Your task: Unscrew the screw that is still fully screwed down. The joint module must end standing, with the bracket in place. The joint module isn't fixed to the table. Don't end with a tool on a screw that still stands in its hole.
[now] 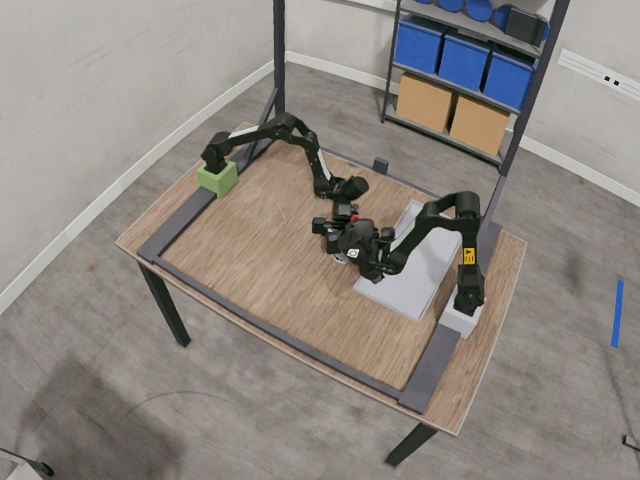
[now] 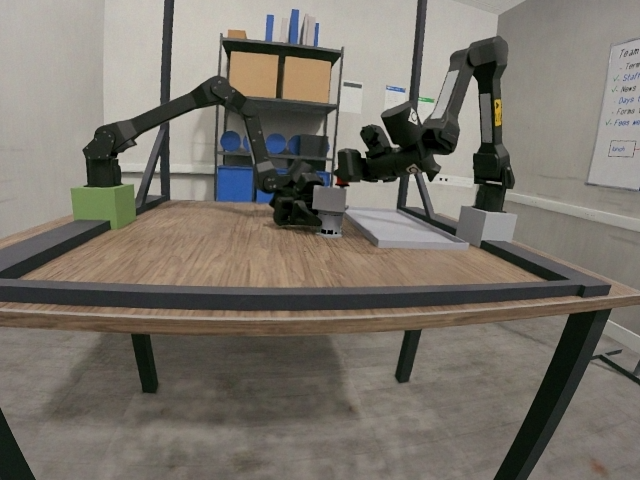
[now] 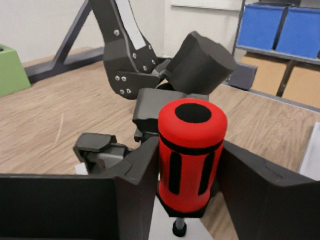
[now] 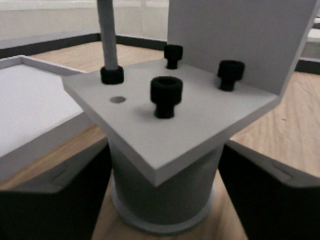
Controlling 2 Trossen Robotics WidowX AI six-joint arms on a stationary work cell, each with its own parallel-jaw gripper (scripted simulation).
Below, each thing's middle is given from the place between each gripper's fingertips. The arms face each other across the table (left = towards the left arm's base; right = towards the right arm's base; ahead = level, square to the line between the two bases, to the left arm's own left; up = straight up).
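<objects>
With the grey bracket (image 2: 324, 198), my left hand is 4 cm to the left of it and 7 cm above it. The grey joint module (image 4: 186, 198) sits 1 cm behind my left hand, 4 cm to the right of it and 12 cm below it, while the shallow grey tray (image 1: 412, 290) is 13 cm behind that same left hand, 15 cm to the left of it and 14 cm below it.
As for the grey joint module, my right gripper is 2 cm to the right of it and 2 cm short of it. Counting from my right hand, I find the grey bracket 4 cm above, 2 cm ahead and 2 cm to the left, and the shallow grey tray 21 cm to the left, 10 cm behind and 3 cm below.
</objects>
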